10 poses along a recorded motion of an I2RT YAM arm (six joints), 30 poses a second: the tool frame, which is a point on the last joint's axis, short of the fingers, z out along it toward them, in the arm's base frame.
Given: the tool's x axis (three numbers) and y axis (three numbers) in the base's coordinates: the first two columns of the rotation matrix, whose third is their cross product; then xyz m.
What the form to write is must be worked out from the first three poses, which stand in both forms.
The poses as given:
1: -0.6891, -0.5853, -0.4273, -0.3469, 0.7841, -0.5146, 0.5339, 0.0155, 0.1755
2: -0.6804, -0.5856, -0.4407, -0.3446, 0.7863, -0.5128, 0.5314, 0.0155, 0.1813
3: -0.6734, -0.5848, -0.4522, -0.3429, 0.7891, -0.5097, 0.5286, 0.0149, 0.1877
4: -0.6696, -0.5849, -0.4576, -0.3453, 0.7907, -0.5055, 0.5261, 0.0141, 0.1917
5: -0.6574, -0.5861, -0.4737, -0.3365, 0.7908, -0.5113, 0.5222, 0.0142, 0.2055
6: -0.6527, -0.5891, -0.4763, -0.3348, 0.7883, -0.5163, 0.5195, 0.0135, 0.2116
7: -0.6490, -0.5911, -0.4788, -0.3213, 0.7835, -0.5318, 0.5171, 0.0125, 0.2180
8: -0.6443, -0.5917, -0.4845, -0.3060, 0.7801, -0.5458, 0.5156, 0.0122, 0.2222
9: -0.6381, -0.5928, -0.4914, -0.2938, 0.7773, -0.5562, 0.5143, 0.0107, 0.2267
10: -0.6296, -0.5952, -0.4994, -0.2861, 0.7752, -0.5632, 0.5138, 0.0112, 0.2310
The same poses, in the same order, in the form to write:
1: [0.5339, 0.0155, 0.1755], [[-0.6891, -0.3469, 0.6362], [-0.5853, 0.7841, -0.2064], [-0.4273, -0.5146, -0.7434]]
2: [0.5314, 0.0155, 0.1813], [[-0.6804, -0.3446, 0.6468], [-0.5856, 0.7863, -0.1970], [-0.4407, -0.5128, -0.7368]]
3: [0.5286, 0.0149, 0.1877], [[-0.6734, -0.3429, 0.6549], [-0.5848, 0.7891, -0.1882], [-0.4522, -0.5097, -0.7319]]
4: [0.5261, 0.0141, 0.1917], [[-0.6696, -0.3453, 0.6575], [-0.5849, 0.7907, -0.1805], [-0.4576, -0.5055, -0.7314]]
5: [0.5222, 0.0142, 0.2055], [[-0.6574, -0.3365, 0.6743], [-0.5861, 0.7908, -0.1767], [-0.4737, -0.5113, -0.7171]]
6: [0.5195, 0.0135, 0.2116], [[-0.6527, -0.3348, 0.6796], [-0.5891, 0.7883, -0.1775], [-0.4763, -0.5163, -0.7118]]
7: [0.5171, 0.0125, 0.2180], [[-0.6490, -0.3213, 0.6895], [-0.5911, 0.7835, -0.1913], [-0.4788, -0.5318, -0.6984]]
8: [0.5156, 0.0122, 0.2222], [[-0.6443, -0.3060, 0.7009], [-0.5917, 0.7801, -0.2034], [-0.4845, -0.5458, -0.6837]]
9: [0.5143, 0.0107, 0.2267], [[-0.6381, -0.2938, 0.7117], [-0.5928, 0.7773, -0.2105], [-0.4914, -0.5562, -0.6702]]
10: [0.5138, 0.0112, 0.2310], [[-0.6296, -0.2861, 0.7224], [-0.5952, 0.7752, -0.2117], [-0.4994, -0.5632, -0.6584]]
